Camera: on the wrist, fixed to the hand. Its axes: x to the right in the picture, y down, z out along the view.
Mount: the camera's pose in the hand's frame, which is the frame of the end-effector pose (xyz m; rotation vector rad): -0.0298 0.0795 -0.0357 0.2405 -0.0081 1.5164
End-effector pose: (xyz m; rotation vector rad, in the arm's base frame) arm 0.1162 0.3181 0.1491 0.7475 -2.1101 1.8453
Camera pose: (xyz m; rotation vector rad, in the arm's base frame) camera 0.0945 0.3650 0.0729 0.7565 1.6025 -1.5705
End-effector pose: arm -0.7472 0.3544 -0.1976 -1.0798 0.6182 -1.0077
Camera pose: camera -0.7610 0.3758 -0.2861 -0.1763 1.0052 0.2602
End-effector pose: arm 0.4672 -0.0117 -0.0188 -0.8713 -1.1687 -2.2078
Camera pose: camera 0.5297 -0.0791 -0.0132 -1.0860 -0.3870 -0.7954
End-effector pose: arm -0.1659 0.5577 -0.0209 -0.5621 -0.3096 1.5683
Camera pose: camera -0.2147 0.5165 -0.0872 -0.6123 0.4479 2.9927
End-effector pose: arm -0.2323 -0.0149 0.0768 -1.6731 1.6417 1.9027
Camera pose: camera -0.2523 -0.0582 0.1556 0.0439 -2.1972 -1.1472
